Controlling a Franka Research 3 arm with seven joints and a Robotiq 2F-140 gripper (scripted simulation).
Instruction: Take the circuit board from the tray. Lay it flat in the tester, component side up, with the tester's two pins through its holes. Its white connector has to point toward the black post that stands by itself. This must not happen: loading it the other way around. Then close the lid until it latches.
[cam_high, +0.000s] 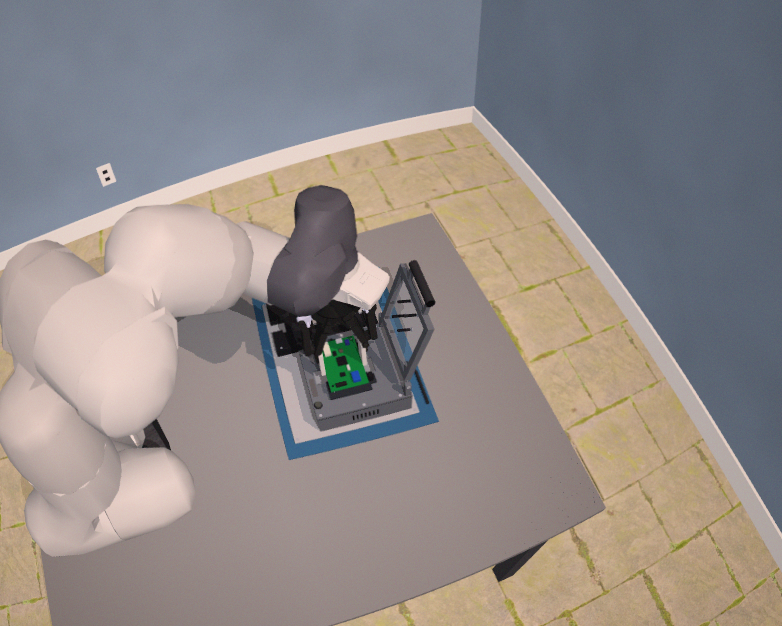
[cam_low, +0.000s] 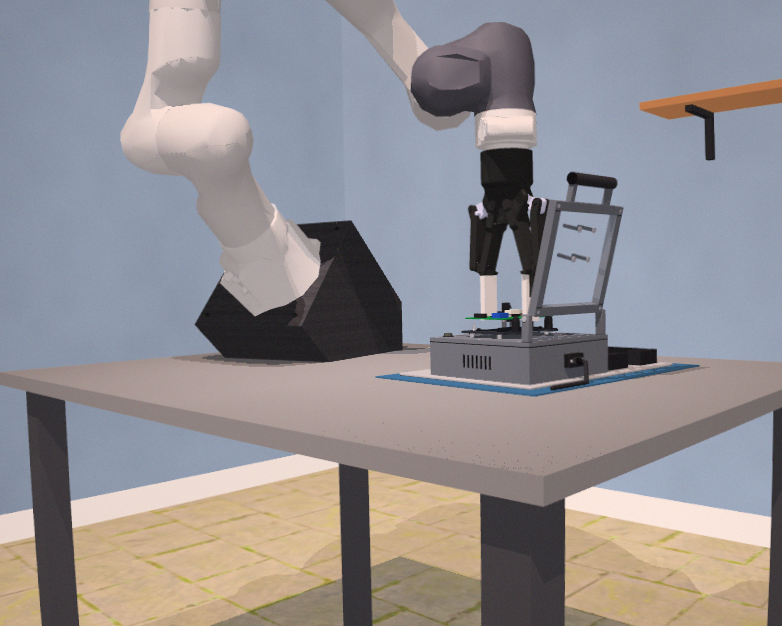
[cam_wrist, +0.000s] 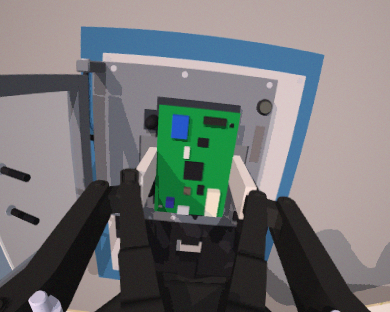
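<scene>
My hand is 2 cm above the green circuit board. Round my hand: black nest: 1 cm ahead, 4 cm below; then tester lid: 12 cm ahead, 1 cm to the right, 7 cm above.
</scene>
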